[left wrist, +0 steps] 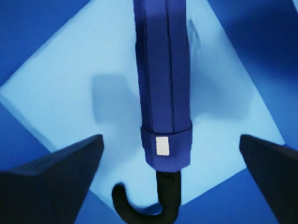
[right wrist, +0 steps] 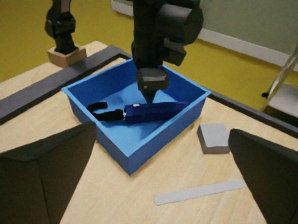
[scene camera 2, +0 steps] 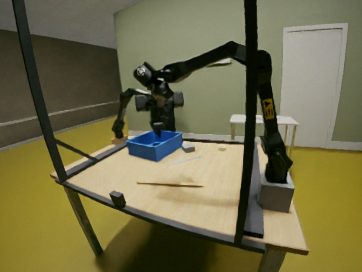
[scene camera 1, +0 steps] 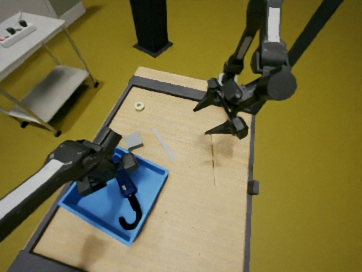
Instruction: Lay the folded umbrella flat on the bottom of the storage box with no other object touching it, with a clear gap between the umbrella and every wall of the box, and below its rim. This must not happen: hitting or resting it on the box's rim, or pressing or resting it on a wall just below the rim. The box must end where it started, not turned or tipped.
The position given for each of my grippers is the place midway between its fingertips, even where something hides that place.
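Note:
A folded umbrella (scene camera 1: 127, 187) is visible, in the left wrist view (left wrist: 162, 47) and the right wrist view (right wrist: 135, 113) too. I see a blue storage box (scene camera 1: 102, 209), also visible in the left wrist view (left wrist: 76, 76), the right wrist view (right wrist: 131, 145) and scene camera 2 (scene camera 2: 172, 141). A grey strip (right wrist: 166, 198) is visible; in the left wrist view the grey strip is out of frame. My left gripper (scene camera 1: 118, 178) is also visible in the left wrist view (left wrist: 170, 141) and the right wrist view (right wrist: 147, 92). My right gripper (scene camera 1: 198, 121) is visible as well.

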